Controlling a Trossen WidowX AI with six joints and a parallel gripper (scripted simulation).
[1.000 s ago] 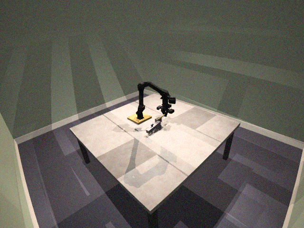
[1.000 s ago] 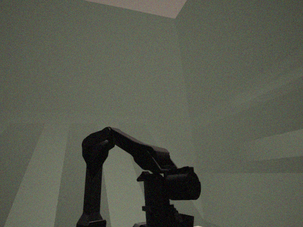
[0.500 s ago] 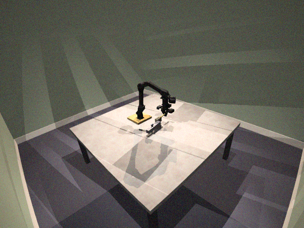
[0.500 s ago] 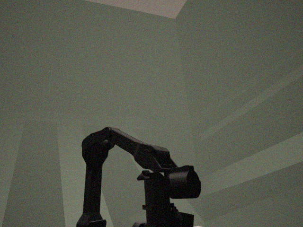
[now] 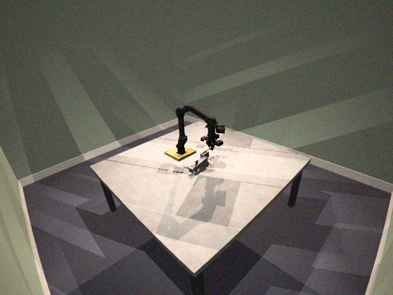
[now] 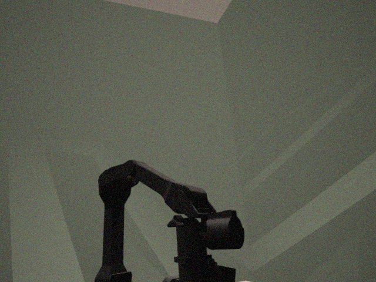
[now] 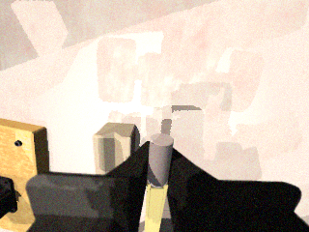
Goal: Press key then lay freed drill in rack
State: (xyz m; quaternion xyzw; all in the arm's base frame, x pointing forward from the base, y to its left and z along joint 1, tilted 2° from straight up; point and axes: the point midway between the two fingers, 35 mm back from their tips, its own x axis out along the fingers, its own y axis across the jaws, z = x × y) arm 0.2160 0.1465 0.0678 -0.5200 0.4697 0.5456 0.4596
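My gripper tip is now 4 cm to the left of the rack, 4 cm past it and 4 cm above it. The rest, counted from my gripper tip: grey fixture 20 cm to the right, 6 cm ahead, 2 cm below; small dark part 22 cm to the right, 6 cm ahead, 1 cm below.
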